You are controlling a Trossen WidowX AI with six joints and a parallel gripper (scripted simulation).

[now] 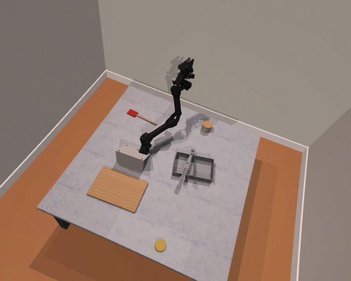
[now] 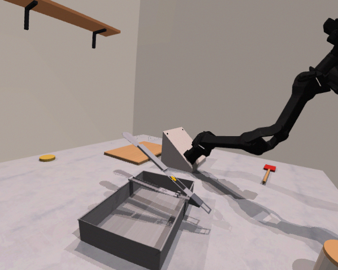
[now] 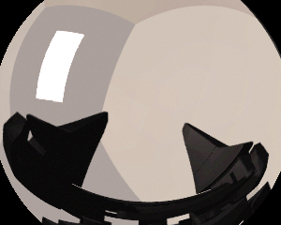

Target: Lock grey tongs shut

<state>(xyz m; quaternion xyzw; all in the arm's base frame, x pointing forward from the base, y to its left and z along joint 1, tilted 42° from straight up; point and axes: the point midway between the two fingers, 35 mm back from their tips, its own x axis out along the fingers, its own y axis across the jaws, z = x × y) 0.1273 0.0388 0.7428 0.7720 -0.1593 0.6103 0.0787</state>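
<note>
The roasting tin is 22 cm ahead of my gripper tip, 54 cm to the right of it and 57 cm below it. The rest, counted from my gripper tip: yellow disc 12 cm ahead, 115 cm to the right, 59 cm below; wooden board 27 cm behind, 85 cm to the right, 59 cm below; cork-lidded jar 26 cm ahead, 11 cm to the right, 57 cm below.
</note>
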